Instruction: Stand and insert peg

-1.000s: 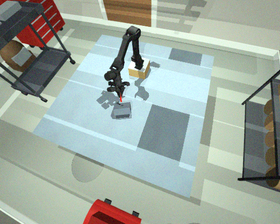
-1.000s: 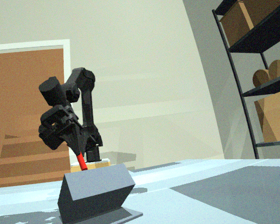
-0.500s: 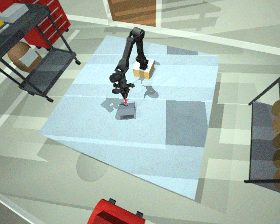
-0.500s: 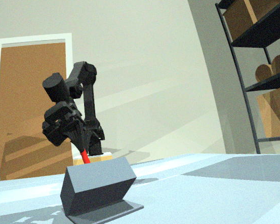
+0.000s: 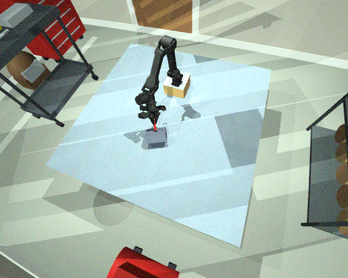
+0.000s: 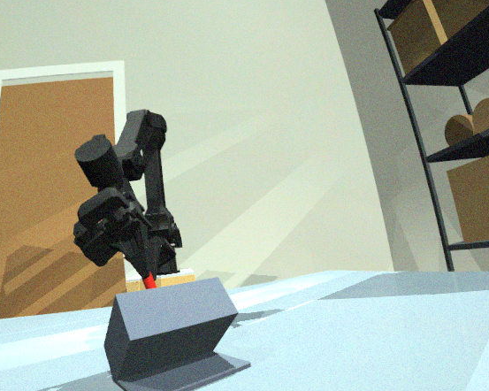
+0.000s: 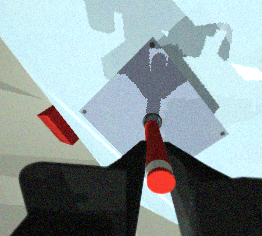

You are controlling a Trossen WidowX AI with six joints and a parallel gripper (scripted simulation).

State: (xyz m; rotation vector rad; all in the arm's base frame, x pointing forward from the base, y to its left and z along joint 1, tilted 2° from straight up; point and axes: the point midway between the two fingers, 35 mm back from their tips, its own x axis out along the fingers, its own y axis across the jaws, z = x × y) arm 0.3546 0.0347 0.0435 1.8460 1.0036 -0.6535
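My gripper tip is 1 cm past the red peg, 1 cm to the left of it and 1 cm below it. From my gripper tip the other things lie so: grey sloped panel 4 cm ahead, 2 cm to the left, 6 cm below.
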